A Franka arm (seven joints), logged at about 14 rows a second.
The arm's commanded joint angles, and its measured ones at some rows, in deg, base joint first. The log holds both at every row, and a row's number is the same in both.
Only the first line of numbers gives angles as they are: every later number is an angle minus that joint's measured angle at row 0.
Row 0, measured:
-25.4, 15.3, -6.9, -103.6, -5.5, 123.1, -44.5
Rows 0 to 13, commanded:
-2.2, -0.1, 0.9, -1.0, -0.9, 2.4, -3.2
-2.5, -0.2, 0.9, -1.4, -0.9, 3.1, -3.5
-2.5, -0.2, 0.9, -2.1, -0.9, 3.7, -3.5
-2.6, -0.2, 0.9, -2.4, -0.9, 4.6, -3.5
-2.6, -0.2, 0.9, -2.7, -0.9, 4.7, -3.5
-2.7, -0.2, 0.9, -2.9, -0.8, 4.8, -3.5
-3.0, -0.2, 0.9, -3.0, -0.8, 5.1, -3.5
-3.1, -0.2, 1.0, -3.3, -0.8, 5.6, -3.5
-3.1, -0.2, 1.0, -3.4, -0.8, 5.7, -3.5
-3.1, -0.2, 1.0, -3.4, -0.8, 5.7, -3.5
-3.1, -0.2, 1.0, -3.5, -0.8, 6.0, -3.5
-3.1, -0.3, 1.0, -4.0, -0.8, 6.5, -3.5
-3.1, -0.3, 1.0, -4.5, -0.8, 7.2, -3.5
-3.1, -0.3, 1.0, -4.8, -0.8, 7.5, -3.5
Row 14, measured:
-2.0, 0.3, 0.0, -3.0, 0.0, 5.4, -2.9
